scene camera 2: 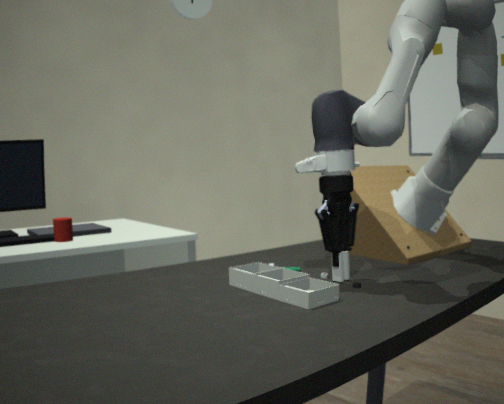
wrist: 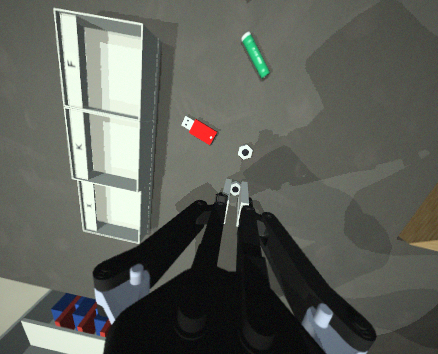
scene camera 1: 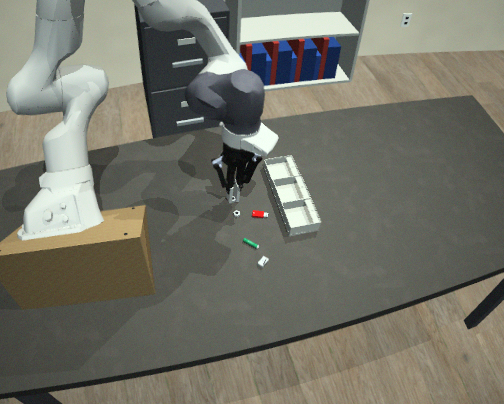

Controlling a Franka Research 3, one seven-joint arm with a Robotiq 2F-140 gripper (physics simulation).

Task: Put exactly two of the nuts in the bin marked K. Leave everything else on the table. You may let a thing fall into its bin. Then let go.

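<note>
A light hex nut (scene camera 1: 233, 198) (wrist: 235, 188) sits between the fingertips of my gripper (scene camera 1: 234, 195) (scene camera 2: 341, 274) (wrist: 235, 189). The gripper points down and is shut on this nut, with its tips at or very near the table top. A second light nut (scene camera 1: 236, 213) (scene camera 2: 324, 275) (wrist: 245, 152) lies flat on the table close beside the fingertips. A small dark nut (scene camera 2: 356, 285) lies on the table on the other side of the gripper; in scene camera 1 the gripper hides it. The bin marked K (scene camera 1: 290, 194) (wrist: 122, 150) is the middle compartment of the white three-part tray; no nut shows in it.
The bin marked F (wrist: 122, 75) adjoins K; the third bin's label is hard to read. A red USB stick (scene camera 1: 259, 214) (wrist: 202, 131) lies between nuts and tray. A green cylinder (scene camera 1: 251, 243) (scene camera 2: 292, 269) (wrist: 256, 56) and a small white block (scene camera 1: 263, 261) lie farther off.
</note>
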